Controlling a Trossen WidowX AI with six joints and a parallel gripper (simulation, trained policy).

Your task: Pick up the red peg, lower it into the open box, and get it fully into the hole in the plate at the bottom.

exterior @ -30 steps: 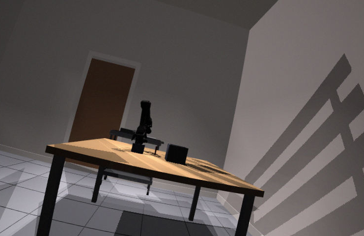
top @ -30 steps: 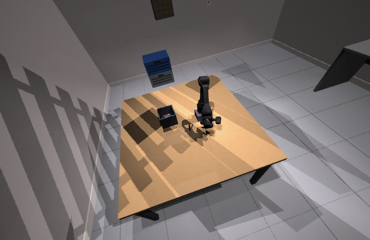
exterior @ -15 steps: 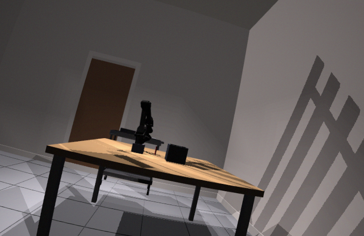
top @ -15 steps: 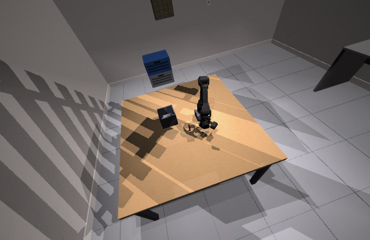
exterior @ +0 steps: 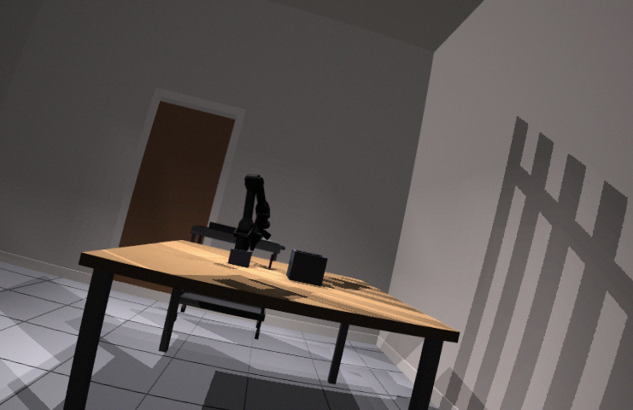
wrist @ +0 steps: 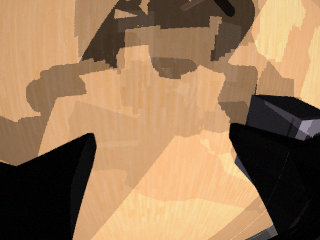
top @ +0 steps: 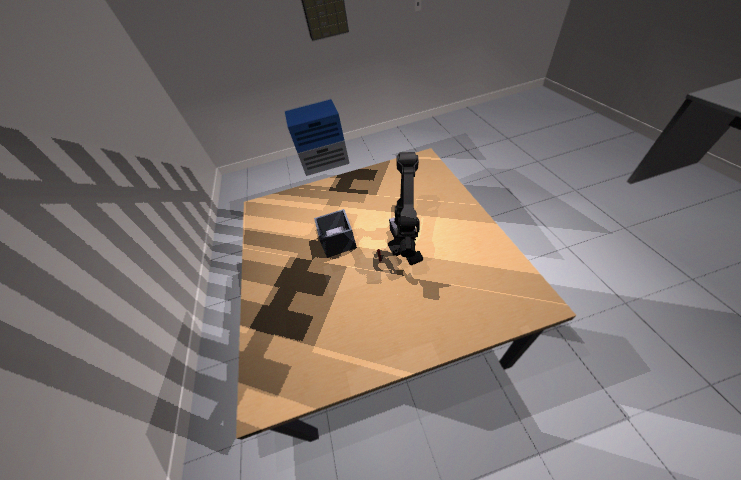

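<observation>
Now: the red peg 12 cm ahead of my gripper tip, 6 cm to the right of it and 3 cm below it. From my gripper tip the other things lie so: pale plate 29 cm ahead, 25 cm to the right, 2 cm below.
</observation>
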